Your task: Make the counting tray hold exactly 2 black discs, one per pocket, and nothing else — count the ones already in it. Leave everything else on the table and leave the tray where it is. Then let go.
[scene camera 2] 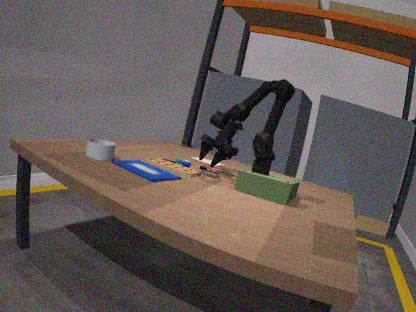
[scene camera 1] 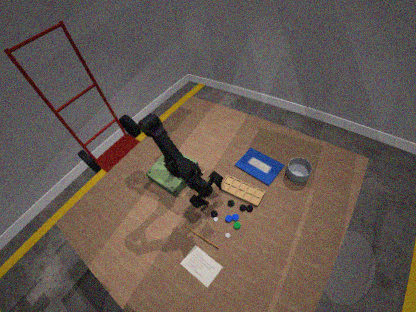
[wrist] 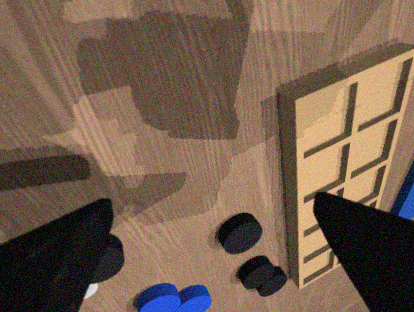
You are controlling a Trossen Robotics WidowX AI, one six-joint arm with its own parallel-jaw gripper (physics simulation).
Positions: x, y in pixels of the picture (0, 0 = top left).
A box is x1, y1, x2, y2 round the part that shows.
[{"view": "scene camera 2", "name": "my gripper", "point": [205, 163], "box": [199, 130, 238, 166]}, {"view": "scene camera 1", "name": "tan counting tray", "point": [242, 190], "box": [219, 175, 264, 206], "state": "on the table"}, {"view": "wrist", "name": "my gripper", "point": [215, 205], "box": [0, 192, 413, 311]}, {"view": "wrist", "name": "tan counting tray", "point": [339, 130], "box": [279, 42, 413, 289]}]
